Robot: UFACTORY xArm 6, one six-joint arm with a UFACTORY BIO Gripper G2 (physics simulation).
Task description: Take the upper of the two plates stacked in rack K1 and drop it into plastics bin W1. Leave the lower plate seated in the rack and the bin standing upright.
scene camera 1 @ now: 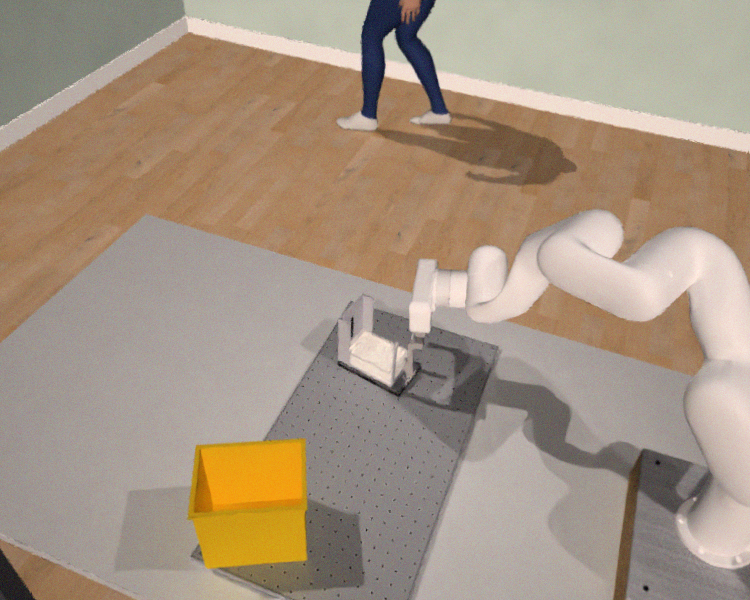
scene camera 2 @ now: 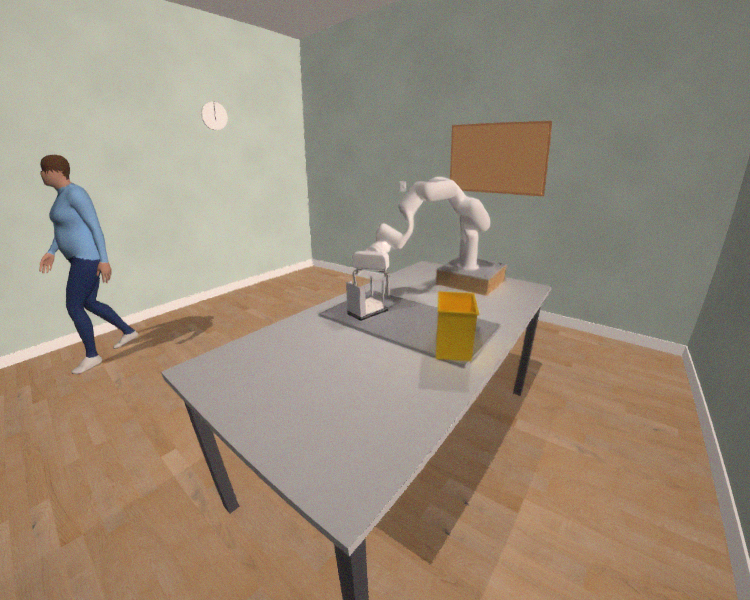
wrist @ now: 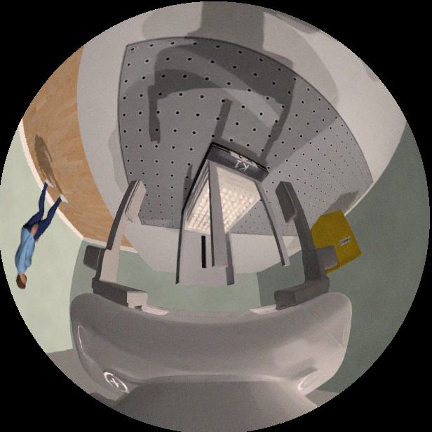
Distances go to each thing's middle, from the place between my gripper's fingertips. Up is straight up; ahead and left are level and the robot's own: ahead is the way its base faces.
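I find my hand 20 mm below the yellow plastics bin W1 (scene camera 1: 248, 501), 180 mm short of it and 460 mm to the right of it.
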